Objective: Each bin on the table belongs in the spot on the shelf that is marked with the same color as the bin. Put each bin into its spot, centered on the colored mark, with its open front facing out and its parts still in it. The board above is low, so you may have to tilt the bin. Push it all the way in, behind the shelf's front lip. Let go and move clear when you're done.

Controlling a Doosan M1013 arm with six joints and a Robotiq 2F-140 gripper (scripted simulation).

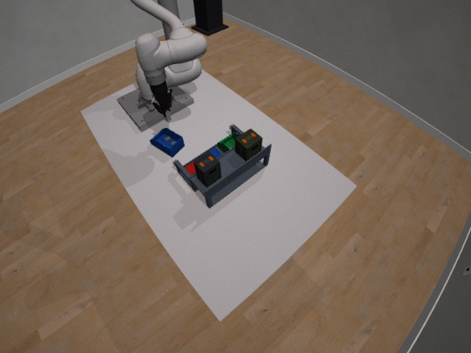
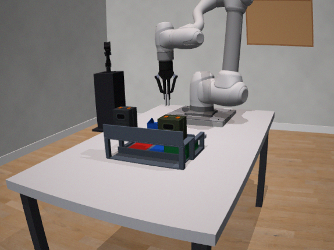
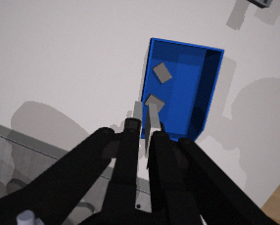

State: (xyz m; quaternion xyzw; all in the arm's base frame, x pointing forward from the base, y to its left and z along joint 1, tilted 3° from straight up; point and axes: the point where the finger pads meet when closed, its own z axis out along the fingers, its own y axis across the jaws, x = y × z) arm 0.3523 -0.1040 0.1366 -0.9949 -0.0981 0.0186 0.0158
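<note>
My gripper is now 10 mm short of the blue bin, 50 mm to the left of it and 150 mm above it. From my hand the other things lie so: green bin: 310 mm ahead, 180 mm to the left, 140 mm below; then red mark: 290 mm ahead, 40 mm to the right, 180 mm below; then blue mark: 300 mm ahead, 70 mm to the left, 180 mm below.
</note>
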